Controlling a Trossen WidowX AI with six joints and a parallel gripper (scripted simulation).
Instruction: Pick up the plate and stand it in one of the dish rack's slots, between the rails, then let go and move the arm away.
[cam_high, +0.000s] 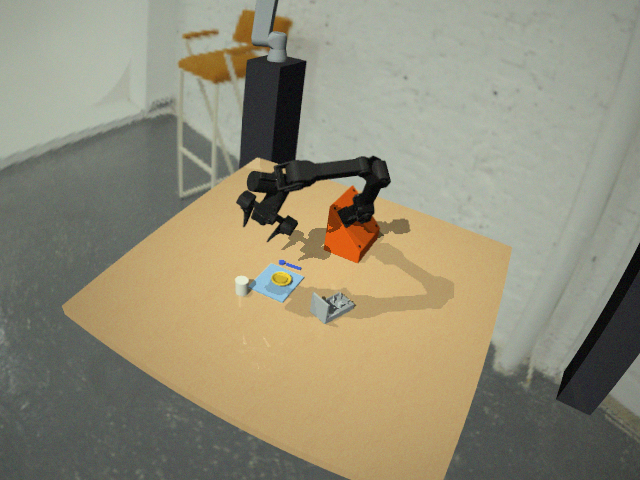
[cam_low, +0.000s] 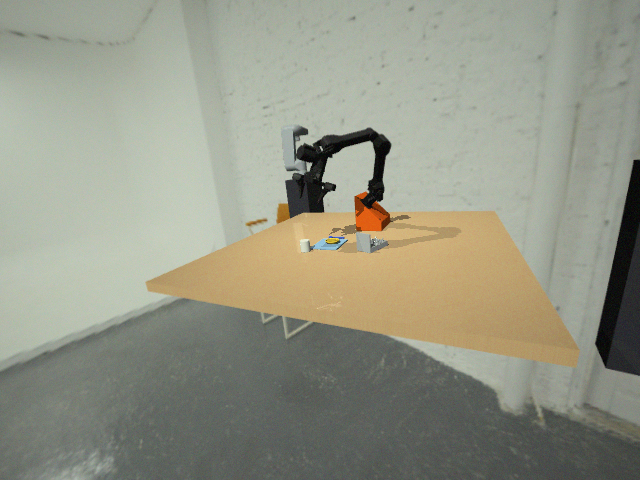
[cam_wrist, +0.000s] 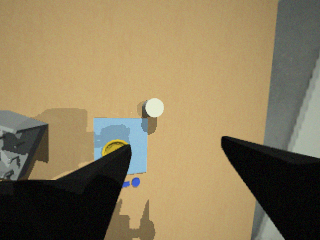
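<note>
Right now my gripper tip is 200 mm above the yellow plate, 90 mm past it and 50 mm to the right of it. From my gripper tip the other things lie so: white cup (190 mm below, 40 mm ahead, 20 mm to the right); then light blue mat (220 mm below, 70 mm behind, 40 mm to the left); then blue spoon (220 mm below, 180 mm behind, 10 mm to the left).
</note>
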